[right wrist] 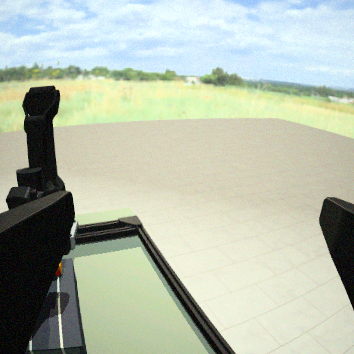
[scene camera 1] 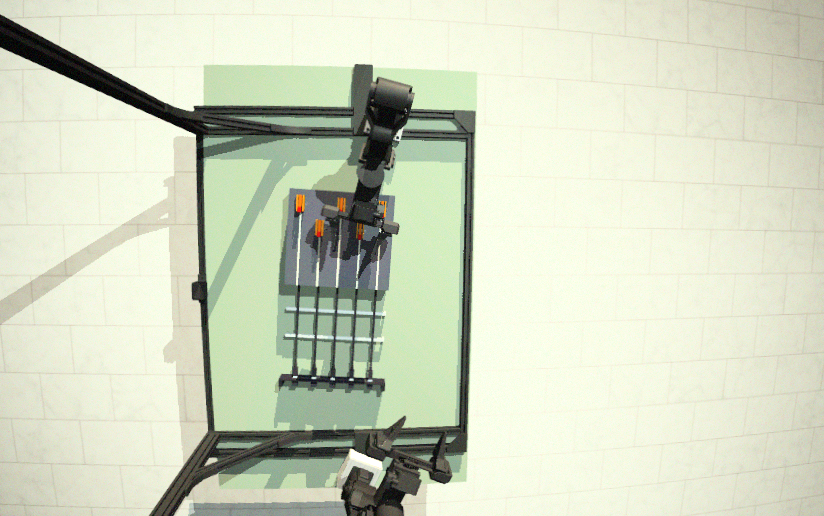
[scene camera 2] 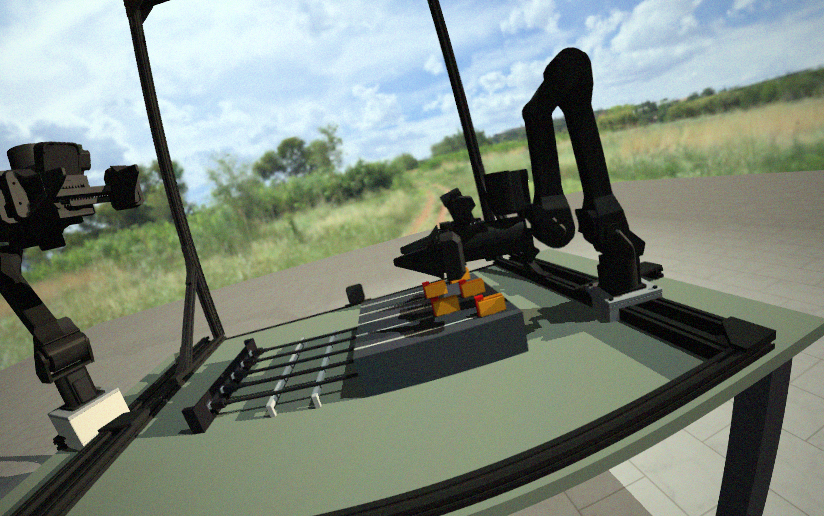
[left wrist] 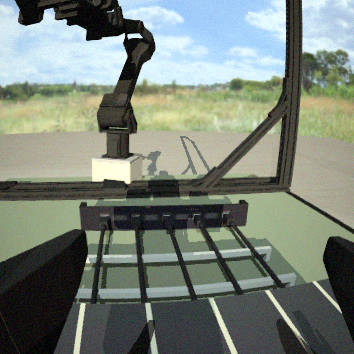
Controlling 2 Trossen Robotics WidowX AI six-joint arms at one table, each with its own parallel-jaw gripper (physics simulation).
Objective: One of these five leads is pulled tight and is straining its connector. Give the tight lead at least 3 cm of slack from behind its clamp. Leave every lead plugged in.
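Frame: origin at the left arm's base, x ahead, y left, z up, level; metres.
Seen in the pictures: left gripper, fingertip midpoint: (scene camera 1: 351, 254) (scene camera 2: 397, 256) (left wrist: 211, 248); right gripper, fingertip midpoint: (right wrist: 201, 208) (scene camera 1: 425, 424) (scene camera 2: 103, 169); left arm's base, link origin: (scene camera 2: 621, 286); right arm's base, link origin: (scene camera 1: 359, 478) (scene camera 2: 83, 400) (left wrist: 117, 155).
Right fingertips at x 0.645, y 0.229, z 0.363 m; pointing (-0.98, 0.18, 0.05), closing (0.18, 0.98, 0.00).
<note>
Offsets run from my right fingertips to a thing's top centre. "pt": to the spot under its first point. Level surfaces: height alone.
Several black leads (scene camera 1: 296, 325) (left wrist: 141, 272) run from the dark connector bar @[pt dx +0.066, dy -0.067, dz -0.354 m] (scene camera 1: 380, 384) (scene camera 2: 197, 418) (left wrist: 90, 218) to the dark block (scene camera 1: 307, 267) (scene camera 2: 450, 358) (left wrist: 180, 325), where white lines continue to orange clamps with red parts, such as the leftmost clamp @[dx -0.371, dy -0.389, dz -0.307 m] (scene camera 1: 300, 203), also visible in scene camera 2 (scene camera 2: 490, 305). Which lead is tight I cannot tell. My left gripper (scene camera 1: 360, 220) (left wrist: 211, 248) is open and empty, above the block near the clamps at its right, partly hiding them in scene camera 1. My right gripper (scene camera 1: 422, 428) (right wrist: 201, 208) is open and empty, away from the leads.
Two pale rails, the upper @[pt dx -0.099, dy -0.256, dz -0.376 m] (scene camera 1: 328, 311) and the lower @[pt dx -0.025, dy -0.247, dz -0.376 m] (scene camera 1: 325, 337), cross the leads between block and connector bar. A black frame (scene camera 1: 468, 273) (scene camera 2: 547, 464) surrounds the green table top @[dz -0.397 m] (scene camera 1: 425, 364) (scene camera 2: 377, 449). An upright post (scene camera 2: 161, 139) (left wrist: 294, 100) rises from it.
</note>
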